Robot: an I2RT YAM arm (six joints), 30 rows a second.
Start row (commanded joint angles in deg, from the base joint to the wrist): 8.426, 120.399, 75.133, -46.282, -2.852, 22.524
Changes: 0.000, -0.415, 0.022, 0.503, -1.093, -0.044; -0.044, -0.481, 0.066, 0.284, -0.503, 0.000; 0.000, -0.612, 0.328, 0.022, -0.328, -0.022; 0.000, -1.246, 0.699, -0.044, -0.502, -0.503; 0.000, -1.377, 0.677, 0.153, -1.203, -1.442; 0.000, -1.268, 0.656, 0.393, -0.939, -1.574; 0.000, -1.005, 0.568, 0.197, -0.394, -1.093; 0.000, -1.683, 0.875, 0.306, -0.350, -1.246; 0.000, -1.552, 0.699, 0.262, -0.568, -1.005; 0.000, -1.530, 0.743, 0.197, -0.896, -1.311; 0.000, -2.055, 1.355, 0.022, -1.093, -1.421; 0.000, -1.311, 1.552, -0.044, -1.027, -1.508; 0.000, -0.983, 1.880, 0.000, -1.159, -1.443
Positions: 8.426, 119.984, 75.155, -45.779, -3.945, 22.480; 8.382, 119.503, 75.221, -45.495, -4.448, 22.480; 8.382, 118.891, 75.549, -45.473, -4.776, 22.458; 8.382, 117.645, 76.248, -45.517, -5.278, 21.955; 8.382, 116.268, 76.925, -45.364, -6.481, 20.513; 8.382, 115.000, 77.581, -44.971, -7.420, 18.939; 8.382, 113.995, 78.149, -44.774, -7.814, 17.846; 8.382, 112.312, 79.024, -44.468, -8.164, 16.600; 8.382, 110.760, 79.723, -44.206, -8.732, 15.595; 8.382, 109.230, 80.466, -44.009, -9.628, 14.284; 8.382, 107.175, 81.821, -43.987, -10.721, 12.863; 8.382, 105.864, 83.373, -44.031, -11.748, 11.355; 8.382, 104.881, 85.253, -44.031, -12.907, 9.912
